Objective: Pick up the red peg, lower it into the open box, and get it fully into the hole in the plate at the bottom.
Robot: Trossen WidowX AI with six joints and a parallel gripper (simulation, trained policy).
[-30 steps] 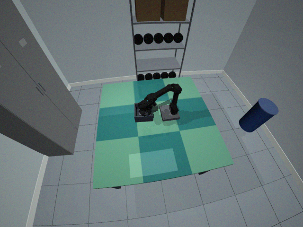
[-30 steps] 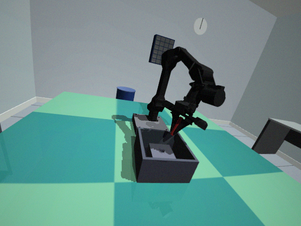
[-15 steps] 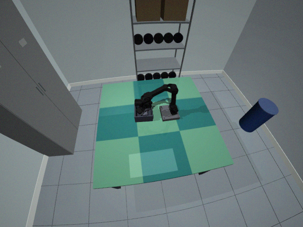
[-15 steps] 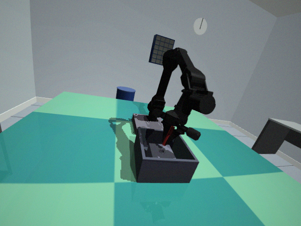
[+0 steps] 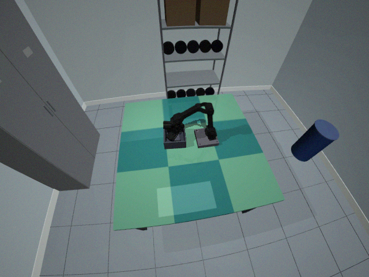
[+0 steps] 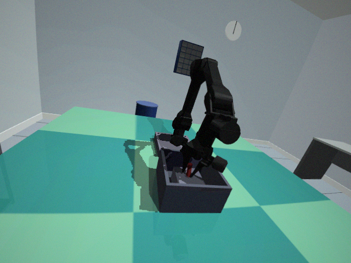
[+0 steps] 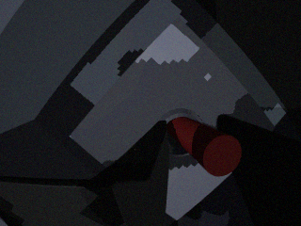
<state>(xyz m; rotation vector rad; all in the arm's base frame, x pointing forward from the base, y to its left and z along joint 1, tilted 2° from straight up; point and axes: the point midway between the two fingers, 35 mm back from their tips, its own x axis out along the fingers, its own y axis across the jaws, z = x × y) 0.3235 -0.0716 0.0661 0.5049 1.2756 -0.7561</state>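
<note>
My gripper tip is 1 cm to the right of the red peg and 1 cm below it. Round my gripper tip: plate 2 cm below, 1 cm to the left; box 4 cm below, 1 cm to the left.
</note>
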